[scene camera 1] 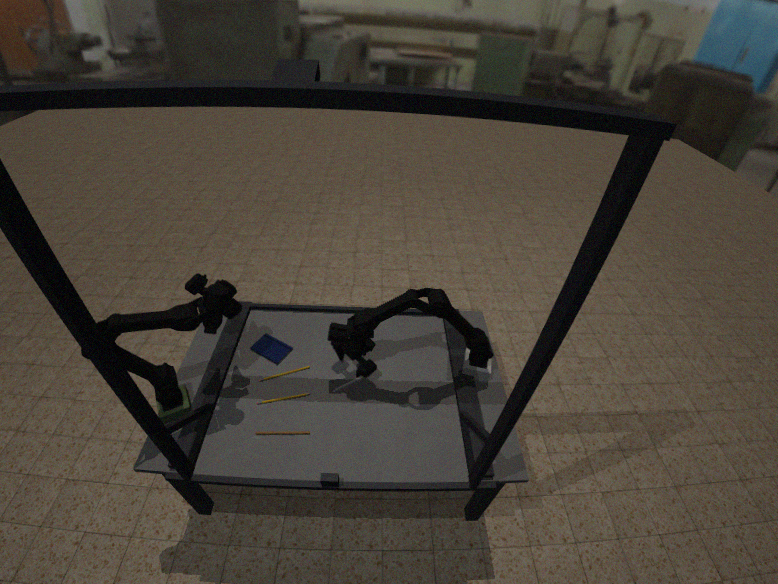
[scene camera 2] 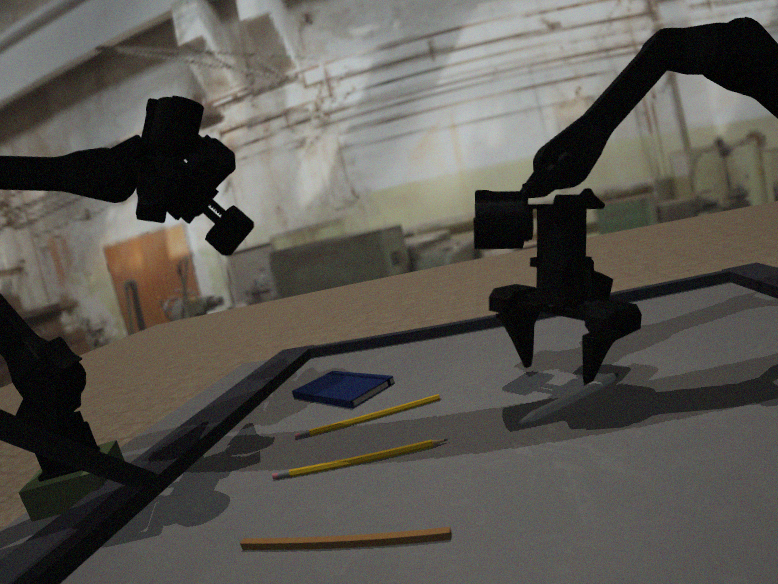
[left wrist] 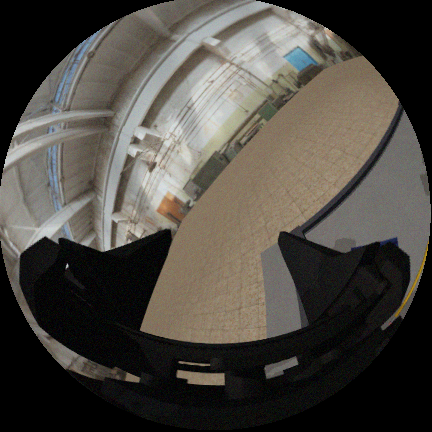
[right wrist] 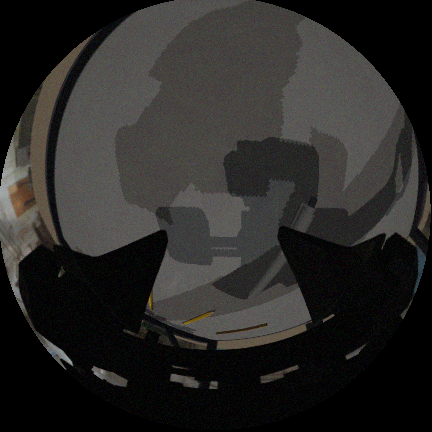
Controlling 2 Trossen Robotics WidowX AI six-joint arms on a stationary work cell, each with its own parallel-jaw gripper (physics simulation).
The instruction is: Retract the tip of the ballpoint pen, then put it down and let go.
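Pixels of known places: left gripper, between the fingertips: [scene camera 2: 211, 207] [left wrist: 226, 236]; right gripper, between the fingertips: [scene camera 1: 349, 368] [scene camera 2: 556, 376] [right wrist: 223, 234]; left arm's base, origin of its link: [scene camera 1: 172, 400] [right wrist: 153, 331]; right arm's base, origin of its link: [scene camera 1: 478, 360].
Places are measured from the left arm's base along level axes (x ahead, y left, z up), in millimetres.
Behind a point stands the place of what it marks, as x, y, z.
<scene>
The grey ballpoint pen [scene camera 1: 347, 383] @[566, -193, -29] [scene camera 2: 568, 399] @[570, -198, -32] [right wrist: 274, 267] @[582, -189, -30] lies slantwise on the table, in shadow. Its dark end is at the upper right in the right wrist view; whether the writing tip is out is too dim to tell. My right gripper [scene camera 1: 353, 366] @[603, -134, -32] [scene camera 2: 558, 374] @[603, -134, -32] [right wrist: 223, 234] @[603, -134, -32] is open and points down just above the table by the pen. In the right wrist view its right finger overlaps the pen's side, and nothing is between the fingers. My left gripper [scene camera 1: 202, 304] [scene camera 2: 189, 218] [left wrist: 226, 236] @[259, 177, 283] is open and empty, high above the table's left edge.
A blue book [scene camera 1: 271, 348] @[379, 92, -28] [scene camera 2: 342, 388] @[378, 74, -28] lies at the back left. Two yellow pencils [scene camera 1: 285, 373] @[387, -42, -35] [scene camera 2: 359, 458] @[345, -142, -34] lie in front of it, and an orange stick [scene camera 1: 282, 433] @[294, -264, -35] [scene camera 2: 345, 539] @[300, -266, -33] [right wrist: 242, 329] @[313, -268, -36] lies farther forward. Dark frame posts [scene camera 1: 578, 276] @[720, -694, 761] rise at the table's sides.
</scene>
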